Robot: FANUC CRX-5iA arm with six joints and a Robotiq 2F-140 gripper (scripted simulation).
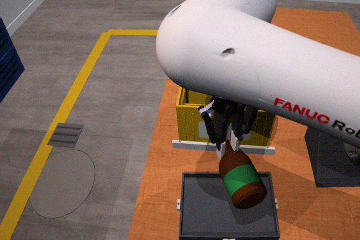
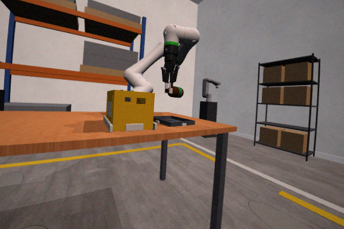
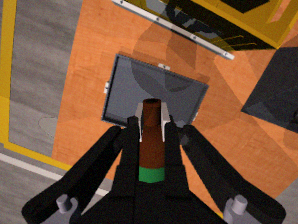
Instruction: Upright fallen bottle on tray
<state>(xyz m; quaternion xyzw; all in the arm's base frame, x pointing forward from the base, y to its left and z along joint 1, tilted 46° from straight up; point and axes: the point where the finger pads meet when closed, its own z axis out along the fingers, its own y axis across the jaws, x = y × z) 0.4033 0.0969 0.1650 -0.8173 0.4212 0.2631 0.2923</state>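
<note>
Now: the bottle 5 cm to the left of my hand, 3 cm behind it and 2 cm below it. The rest, counted from my hand: yellow crate 25 cm to the right, 14 cm below, 3 cm ahead; then tray 21 cm below, 4 cm to the left, 2 cm behind.
</note>
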